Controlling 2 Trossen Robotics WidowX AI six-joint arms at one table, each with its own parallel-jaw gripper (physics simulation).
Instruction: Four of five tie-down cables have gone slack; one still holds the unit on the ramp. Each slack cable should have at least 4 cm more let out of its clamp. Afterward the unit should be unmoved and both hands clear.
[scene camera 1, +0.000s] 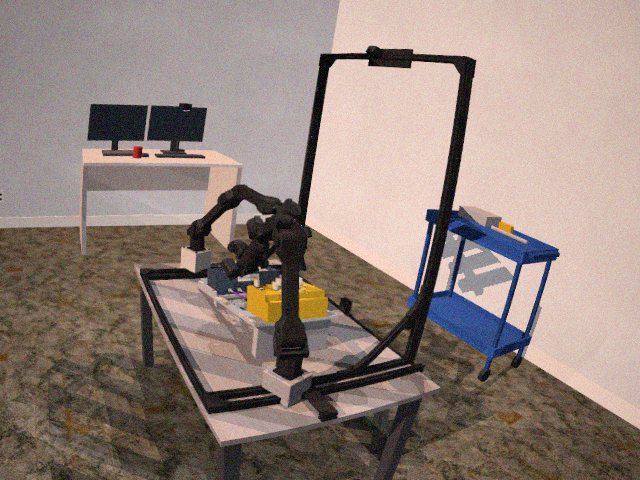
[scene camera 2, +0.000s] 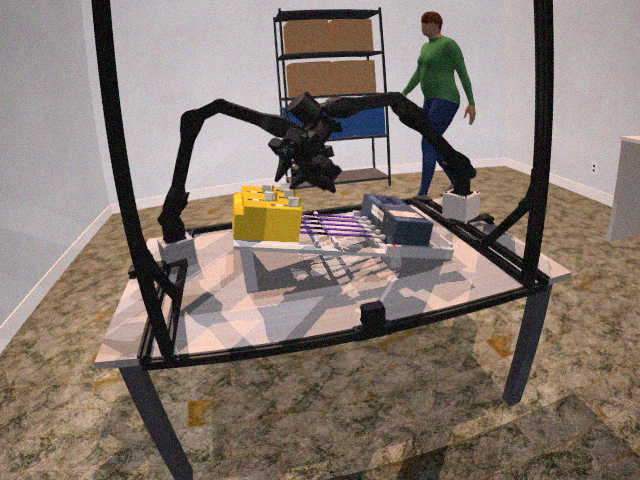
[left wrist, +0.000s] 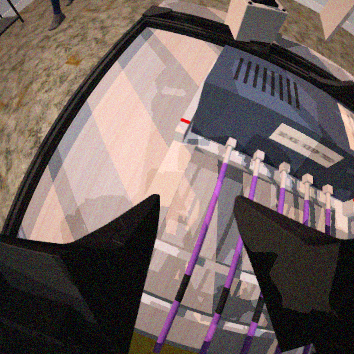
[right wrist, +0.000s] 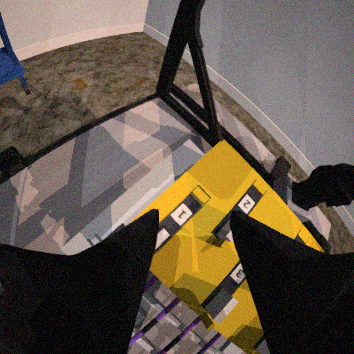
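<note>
A dark blue unit (scene camera 1: 221, 280) (scene camera 2: 410, 229) (left wrist: 212, 112) sits on the pale ramp (scene camera 2: 423, 252). Several purple cables (left wrist: 205, 230) run from it to a yellow clamp block (scene camera 1: 262, 305) (scene camera 2: 266, 224) (right wrist: 220, 167); I cannot tell which are slack. Clamp labels 1 (right wrist: 181, 214), 2 (right wrist: 246, 203) and 3 (right wrist: 239, 272) show in the right wrist view. My left gripper (scene camera 2: 330, 183) (left wrist: 197, 201) is half open and empty, above the cables and facing the unit. My right gripper (scene camera 2: 285, 180) (right wrist: 194, 216) is half open and empty, above the yellow block, whose lower part its fingers partly hide.
The two arms cross closely above the ramp. A black frame (scene camera 1: 452, 170) (scene camera 2: 541, 129) rises from the table (scene camera 1: 232, 431) (scene camera 2: 113, 348). A small black box (scene camera 2: 372, 313) sits on the frame's near rail. A blue cart (scene camera 1: 467, 321) stands beside the table. A person (scene camera 2: 439, 69) is behind it.
</note>
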